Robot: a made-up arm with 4 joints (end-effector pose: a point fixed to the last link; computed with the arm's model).
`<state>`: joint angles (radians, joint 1 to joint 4).
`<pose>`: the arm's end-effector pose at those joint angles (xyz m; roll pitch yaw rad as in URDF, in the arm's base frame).
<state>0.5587 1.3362 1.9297 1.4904</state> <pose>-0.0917 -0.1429 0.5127 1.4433 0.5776 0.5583</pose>
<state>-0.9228 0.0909 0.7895 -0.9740</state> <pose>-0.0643 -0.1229 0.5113 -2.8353 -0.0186 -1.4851</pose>
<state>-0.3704 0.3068 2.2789 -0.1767</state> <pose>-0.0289 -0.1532 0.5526 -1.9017 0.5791 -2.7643</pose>
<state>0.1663 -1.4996 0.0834 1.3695</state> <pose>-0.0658 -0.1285 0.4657 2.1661 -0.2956 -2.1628</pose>
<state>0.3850 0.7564 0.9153 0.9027</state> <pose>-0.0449 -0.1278 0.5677 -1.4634 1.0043 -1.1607</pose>
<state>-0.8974 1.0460 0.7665 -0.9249</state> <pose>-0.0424 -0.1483 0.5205 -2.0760 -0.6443 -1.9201</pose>
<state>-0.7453 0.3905 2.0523 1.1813</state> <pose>-0.1113 -0.1556 0.5525 1.1199 1.4012 -0.7930</pose>
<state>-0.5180 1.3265 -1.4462 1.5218</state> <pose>-0.0284 -0.1305 0.5944 -2.2363 0.1722 -1.3709</pose>
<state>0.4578 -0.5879 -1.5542 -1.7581</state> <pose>-0.0250 -0.1526 0.4750 -2.3110 -0.3913 3.0426</pose>
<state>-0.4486 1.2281 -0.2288 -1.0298</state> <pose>-0.0820 -0.1509 0.5008 2.9131 -0.6950 -0.1486</pose>
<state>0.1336 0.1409 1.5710 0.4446</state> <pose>-0.0367 -0.1242 0.5478 -2.1287 0.6389 -2.1191</pose>
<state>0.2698 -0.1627 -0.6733 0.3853</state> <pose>-0.0659 -0.0875 0.5306 3.0300 1.1024 -0.5090</pose>
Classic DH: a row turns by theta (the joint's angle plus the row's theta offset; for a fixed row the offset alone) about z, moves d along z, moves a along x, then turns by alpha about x. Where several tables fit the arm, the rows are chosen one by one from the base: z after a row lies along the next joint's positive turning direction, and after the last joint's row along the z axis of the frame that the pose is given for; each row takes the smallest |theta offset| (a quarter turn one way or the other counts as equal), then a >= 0, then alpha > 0; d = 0 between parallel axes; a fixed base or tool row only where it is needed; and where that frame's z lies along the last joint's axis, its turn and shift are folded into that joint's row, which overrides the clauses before.
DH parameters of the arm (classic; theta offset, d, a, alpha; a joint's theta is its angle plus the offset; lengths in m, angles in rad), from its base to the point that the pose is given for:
base (fixed): -0.2772 1.1382 -0.0686 -0.2496
joint 1: 0.2993 -0.6196 0.0348 1.9599
joint 2: -0.0968 -0.0043 0.0199 1.0693
joint 3: 0.6258 0.0652 0.012 0.5366
joint 4: -1.1522 -0.1197 0.0299 0.6504
tool (fixed): 1.4836 0.0818 0 0

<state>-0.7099 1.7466 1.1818 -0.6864</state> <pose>-0.0371 -0.1389 0.5686 -0.9628 -0.2007 -2.3867</pose>
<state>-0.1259 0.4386 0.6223 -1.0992</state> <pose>-0.0860 -0.1033 0.4984 -2.9341 -0.1592 -0.5126</pose>
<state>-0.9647 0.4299 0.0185 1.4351</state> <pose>-0.0764 -0.2138 0.5834 -1.9456 1.0800 -2.3843</pose>
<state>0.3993 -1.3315 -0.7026 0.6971</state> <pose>-0.0912 -0.0821 0.5034 1.0079 0.5765 -2.0864</pose>
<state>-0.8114 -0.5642 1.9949 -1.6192</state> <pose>-0.0560 -0.1010 0.4851 2.7463 0.0115 -1.8722</pose>
